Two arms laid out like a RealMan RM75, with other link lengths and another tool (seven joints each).
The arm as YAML. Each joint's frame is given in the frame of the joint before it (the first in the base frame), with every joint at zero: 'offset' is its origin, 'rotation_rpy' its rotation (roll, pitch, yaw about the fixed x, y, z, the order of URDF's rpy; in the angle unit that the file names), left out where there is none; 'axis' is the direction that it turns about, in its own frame. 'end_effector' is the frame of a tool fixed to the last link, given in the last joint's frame.
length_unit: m
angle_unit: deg
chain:
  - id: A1
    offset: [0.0, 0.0, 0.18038]
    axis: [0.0, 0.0, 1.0]
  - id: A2
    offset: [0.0, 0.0, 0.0]
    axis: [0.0, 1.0, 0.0]
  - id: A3
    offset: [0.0, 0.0, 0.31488]
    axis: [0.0, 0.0, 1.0]
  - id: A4
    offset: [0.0, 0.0, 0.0]
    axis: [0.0, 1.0, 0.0]
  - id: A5
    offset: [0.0, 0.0, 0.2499]
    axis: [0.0, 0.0, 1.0]
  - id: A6
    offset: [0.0, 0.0, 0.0]
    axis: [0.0, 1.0, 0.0]
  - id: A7
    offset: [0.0, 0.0, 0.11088]
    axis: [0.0, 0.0, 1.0]
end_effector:
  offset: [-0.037, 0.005, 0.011]
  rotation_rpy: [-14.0, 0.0, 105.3]
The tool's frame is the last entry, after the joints.
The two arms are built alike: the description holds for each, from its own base.
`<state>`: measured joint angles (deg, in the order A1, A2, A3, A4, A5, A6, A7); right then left.
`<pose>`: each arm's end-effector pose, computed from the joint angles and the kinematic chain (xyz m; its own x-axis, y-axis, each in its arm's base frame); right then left.
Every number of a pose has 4 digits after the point.
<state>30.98 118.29 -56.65 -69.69 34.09 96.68 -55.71 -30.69 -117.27 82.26 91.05 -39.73 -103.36 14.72</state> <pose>0.2597 0.4203 -0.0178 -0.7916 -0.5209 -0.3195 -0.5929 0.7813 0.1953 -0.1895 0.3387 -0.0389 0.5303 -0.7964 -0.2909 -0.6376 -0.6007 0.4822</pose>
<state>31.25 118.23 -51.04 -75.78 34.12 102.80 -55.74 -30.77 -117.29 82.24 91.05 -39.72 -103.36 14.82</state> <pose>0.2485 0.4141 0.0169 -0.7962 -0.5147 -0.3180 -0.5931 0.7679 0.2419 -0.1891 0.3390 -0.0389 0.5281 -0.7980 -0.2904 -0.6394 -0.5987 0.4824</pose>
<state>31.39 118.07 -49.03 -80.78 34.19 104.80 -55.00 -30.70 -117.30 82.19 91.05 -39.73 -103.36 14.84</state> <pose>0.2364 0.4119 0.0389 -0.7802 -0.5164 -0.3529 -0.6143 0.7388 0.2770 -0.1895 0.3388 -0.0388 0.5293 -0.7972 -0.2904 -0.6390 -0.5997 0.4818</pose>
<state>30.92 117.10 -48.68 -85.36 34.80 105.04 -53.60 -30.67 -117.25 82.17 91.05 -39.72 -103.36 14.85</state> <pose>0.2269 0.4101 0.0606 -0.7578 -0.5098 -0.4072 -0.6395 0.7040 0.3088 -0.1899 0.3389 -0.0384 0.5295 -0.7967 -0.2913 -0.6383 -0.6004 0.4818</pose>
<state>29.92 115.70 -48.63 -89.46 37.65 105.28 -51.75 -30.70 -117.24 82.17 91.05 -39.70 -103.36 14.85</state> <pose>0.2171 0.4052 0.0816 -0.7444 -0.5069 -0.4347 -0.6582 0.6665 0.3501 -0.1898 0.3390 -0.0384 0.5290 -0.7969 -0.2918 -0.6384 -0.6002 0.4819</pose>
